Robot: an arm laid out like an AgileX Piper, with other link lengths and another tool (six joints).
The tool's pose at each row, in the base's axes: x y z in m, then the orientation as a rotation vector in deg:
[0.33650, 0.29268, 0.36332, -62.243, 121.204, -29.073]
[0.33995, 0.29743, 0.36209, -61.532, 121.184, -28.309]
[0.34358, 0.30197, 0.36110, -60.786, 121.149, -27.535]
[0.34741, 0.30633, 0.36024, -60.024, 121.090, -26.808]
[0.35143, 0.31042, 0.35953, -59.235, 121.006, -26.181]
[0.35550, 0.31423, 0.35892, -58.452, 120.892, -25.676]
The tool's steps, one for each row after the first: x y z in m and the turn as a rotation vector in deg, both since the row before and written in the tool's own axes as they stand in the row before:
[-0.00480, 0.00158, 0.00323, -0.127, -0.458, 0.722]
[-0.00476, 0.00127, 0.00324, -0.115, -0.476, 0.748]
[-0.00471, 0.00103, 0.00335, -0.075, -0.473, 0.742]
[-0.00460, 0.00074, 0.00343, 0.001, -0.450, 0.727]
[-0.00440, 0.00054, 0.00343, 0.080, -0.418, 0.681]

